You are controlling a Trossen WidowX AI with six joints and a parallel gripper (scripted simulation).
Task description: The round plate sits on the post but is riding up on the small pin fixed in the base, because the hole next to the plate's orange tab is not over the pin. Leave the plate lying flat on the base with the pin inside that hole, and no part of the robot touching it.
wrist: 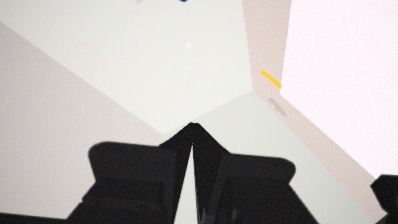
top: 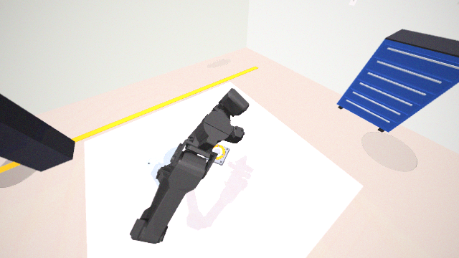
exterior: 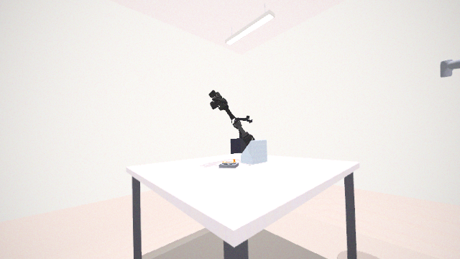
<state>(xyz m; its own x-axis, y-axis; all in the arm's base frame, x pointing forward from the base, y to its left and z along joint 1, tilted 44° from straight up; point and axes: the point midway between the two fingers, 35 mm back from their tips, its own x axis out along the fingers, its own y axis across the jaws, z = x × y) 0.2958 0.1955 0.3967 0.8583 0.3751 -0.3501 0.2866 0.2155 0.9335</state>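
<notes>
The grey square base lies 50 mm behind my gripper tip, 130 mm to the left of it and 510 mm below it.
</notes>
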